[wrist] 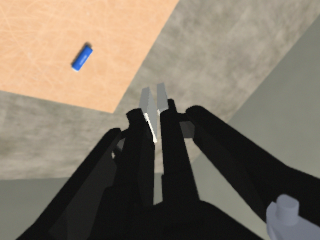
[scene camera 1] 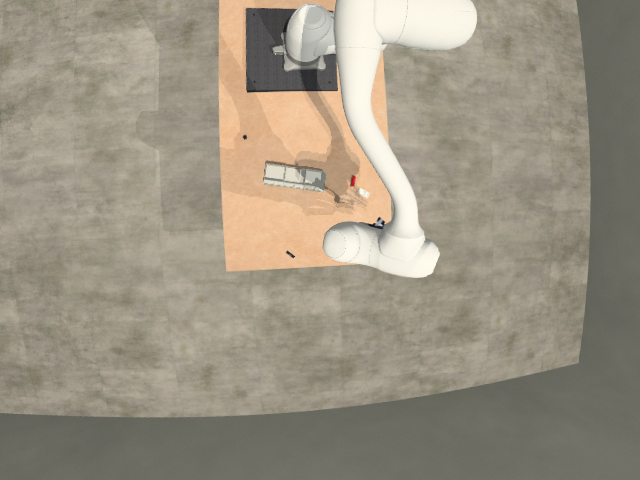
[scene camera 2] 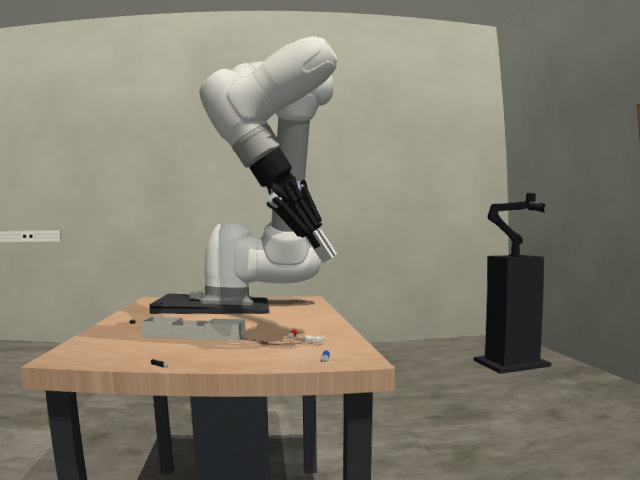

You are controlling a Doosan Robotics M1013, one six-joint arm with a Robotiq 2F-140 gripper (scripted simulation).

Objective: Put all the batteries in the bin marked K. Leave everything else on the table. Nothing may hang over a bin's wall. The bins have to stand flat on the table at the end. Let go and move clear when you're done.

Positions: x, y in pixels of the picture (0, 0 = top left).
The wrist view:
my gripper: 156, 97
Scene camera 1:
grey bin row: 274, 174
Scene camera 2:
my gripper: 329, 258
grey bin row: 224, 329
